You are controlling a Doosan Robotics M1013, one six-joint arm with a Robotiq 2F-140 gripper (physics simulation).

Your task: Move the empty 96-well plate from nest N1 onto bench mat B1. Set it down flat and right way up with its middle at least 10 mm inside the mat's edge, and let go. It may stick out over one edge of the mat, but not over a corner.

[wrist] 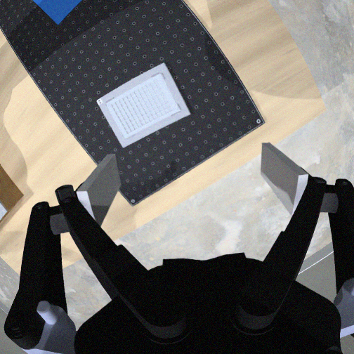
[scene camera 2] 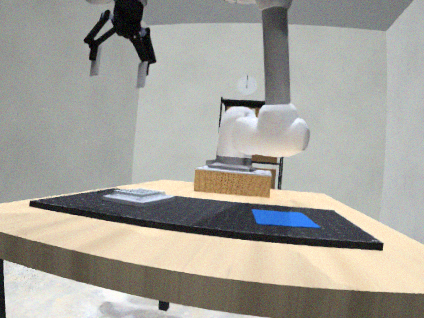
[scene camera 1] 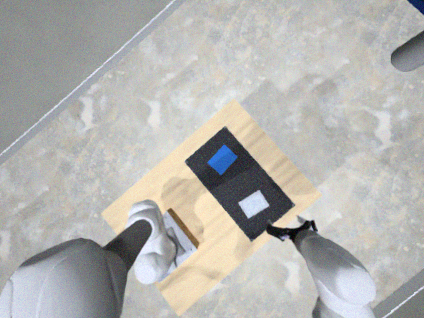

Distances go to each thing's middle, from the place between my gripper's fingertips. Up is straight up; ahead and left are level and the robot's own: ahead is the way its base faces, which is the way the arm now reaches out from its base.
Scene:
My hand is 27 cm above the white 96-well plate [wrist: 148, 102], 7 cm past it and 5 cm to the right of it. Also, from my hand: blue bench mat B1 [scene camera 2: 263, 217]: 40 cm to the left, 29 cm below, 10 cm behind; then grey nest N1 [wrist: 175, 93]: 29 cm below, 7 cm behind, 5 cm to the left.

